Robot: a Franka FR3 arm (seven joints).
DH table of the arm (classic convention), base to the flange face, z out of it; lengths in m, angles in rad. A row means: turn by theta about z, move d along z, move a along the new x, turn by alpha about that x. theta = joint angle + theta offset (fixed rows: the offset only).
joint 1: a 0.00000; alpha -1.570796; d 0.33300; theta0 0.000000
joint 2: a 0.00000; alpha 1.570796; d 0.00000; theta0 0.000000
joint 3: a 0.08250; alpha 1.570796; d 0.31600; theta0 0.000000
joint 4: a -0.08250; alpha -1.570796; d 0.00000; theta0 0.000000
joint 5: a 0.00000; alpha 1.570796; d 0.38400; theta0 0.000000
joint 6: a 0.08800; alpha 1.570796; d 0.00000; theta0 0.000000
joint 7: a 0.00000; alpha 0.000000; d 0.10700; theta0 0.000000
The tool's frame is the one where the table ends.
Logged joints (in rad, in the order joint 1, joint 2, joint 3, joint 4, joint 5, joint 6, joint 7), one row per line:
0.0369 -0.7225 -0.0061 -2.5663 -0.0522 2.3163 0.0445
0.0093 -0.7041 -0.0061 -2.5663 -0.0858 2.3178 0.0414
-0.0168 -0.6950 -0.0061 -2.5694 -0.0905 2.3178 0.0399
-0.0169 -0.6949 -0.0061 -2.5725 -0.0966 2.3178 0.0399
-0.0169 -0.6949 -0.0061 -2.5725 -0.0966 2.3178 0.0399
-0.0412 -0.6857 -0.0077 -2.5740 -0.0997 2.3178 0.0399
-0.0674 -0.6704 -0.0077 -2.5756 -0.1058 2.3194 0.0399
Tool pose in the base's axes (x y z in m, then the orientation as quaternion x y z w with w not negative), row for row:
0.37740 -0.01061 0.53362 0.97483 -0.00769 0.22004 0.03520
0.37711 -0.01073 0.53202 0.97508 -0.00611 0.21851 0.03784
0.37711 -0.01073 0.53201 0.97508 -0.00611 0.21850 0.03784
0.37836 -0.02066 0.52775 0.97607 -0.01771 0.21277 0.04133
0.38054 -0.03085 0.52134 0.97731 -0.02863 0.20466 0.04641
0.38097 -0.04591 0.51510 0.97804 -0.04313 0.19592 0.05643
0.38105 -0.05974 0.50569 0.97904 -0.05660 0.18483 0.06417
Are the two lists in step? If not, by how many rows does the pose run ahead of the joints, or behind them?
The pose runs 2 rows ahead of the joints: the pose in row i belongs to the joints in row i + 2.
